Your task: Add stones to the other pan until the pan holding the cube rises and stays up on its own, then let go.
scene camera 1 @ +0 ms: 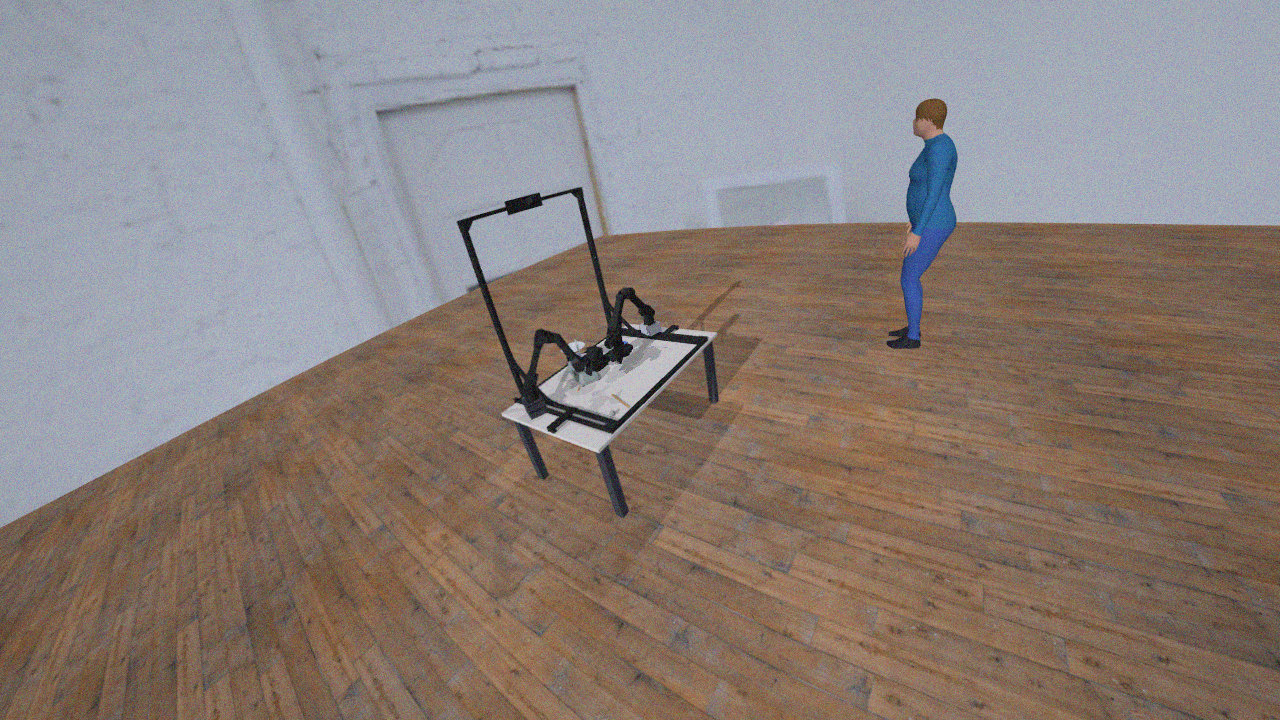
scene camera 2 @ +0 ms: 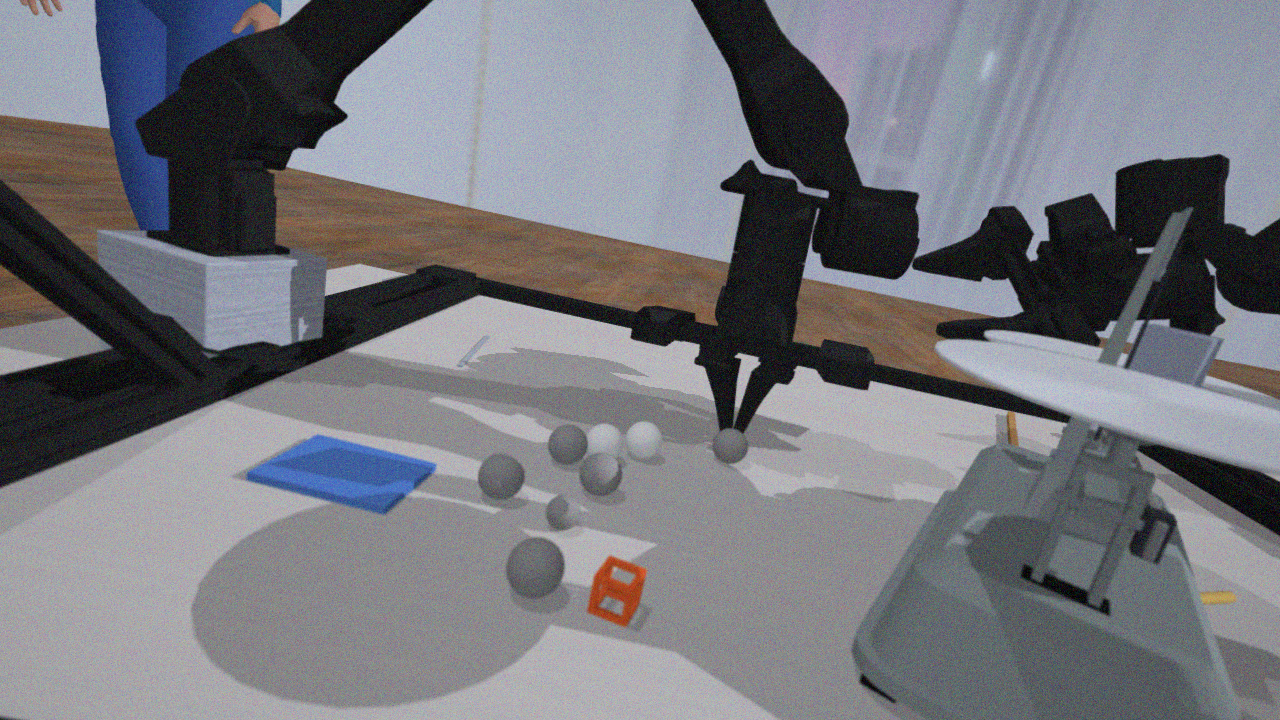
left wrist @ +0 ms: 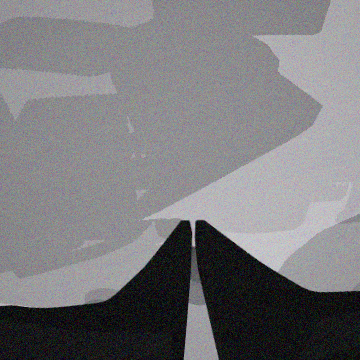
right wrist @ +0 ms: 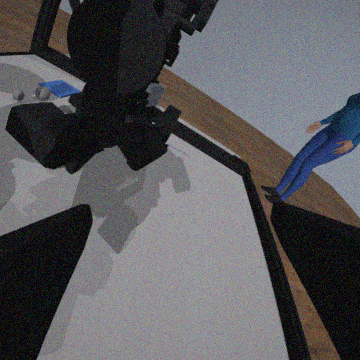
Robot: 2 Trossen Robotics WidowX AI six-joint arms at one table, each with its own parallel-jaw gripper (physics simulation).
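Frame: origin at the left arm's base, x ahead, y left, z up, level; millimetres.
Seen in the pictures: left gripper, fingertip midpoint: [scene camera 1: 620, 363] [scene camera 2: 729, 446] [left wrist: 191, 228] [right wrist: 70, 170]; right gripper, fingertip midpoint: [scene camera 2: 924, 294] [right wrist: 182, 212]; left arm's base at its link origin: [scene camera 1: 649, 323] [scene camera 2: 221, 245]; right arm's base at its link origin: [scene camera 1: 532, 399].
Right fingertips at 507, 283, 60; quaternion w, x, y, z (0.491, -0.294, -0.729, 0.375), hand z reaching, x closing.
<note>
Pixels of each thing's top centre, then the offset from my right fingertips to it, as dx, dy, dz. "*": a spot on its surface instead.
- balance scale at a spot on its surface: [scene camera 2: 1056, 573] * +67, -330, -80
- pale grey block at its top centre: [scene camera 2: 1182, 331] +120, -191, +26
- large grey stone at its top centre: [scene camera 2: 540, 541] -153, -400, -120
- white stone at its top centre: [scene camera 2: 647, 422] -169, -210, -120
- lone grey stone at its top centre: [left wrist: 203, 299] [scene camera 2: 734, 429] -111, -166, -120
- orange open-framed cube at its top centre: [scene camera 2: 621, 572] -114, -387, -128
- blue tile at its top centre: [scene camera 2: 348, 467] [right wrist: 60, 86] -297, -369, -143
The balance scale [scene camera 2: 1056, 573] stands at the right of scene camera 2, with white pans [scene camera 2: 1109, 385] above its grey-green base. A pale grey block [scene camera 2: 1174, 353] shows over the pans; I cannot tell which pan bears it. Several stones lie on the table, among them a large grey stone [scene camera 2: 535, 567], a white stone [scene camera 2: 643, 439] and a lone grey stone [scene camera 2: 730, 445]. My left gripper [scene camera 2: 732, 431] [left wrist: 191, 228] is shut, its tips together at the top of the lone stone, which still rests on the table. My right gripper [scene camera 2: 932, 295] [right wrist: 182, 212] is open and empty beside the scale.
An orange open-framed cube [scene camera 2: 617, 591] stands on the table near the large grey stone. A blue tile [scene camera 2: 341, 472] [right wrist: 60, 88] lies farther left. Yellow [scene camera 2: 1217, 598] and orange sticks [scene camera 2: 1012, 428] lie by the scale. A person [scene camera 1: 930, 197] stands beyond the table.
</note>
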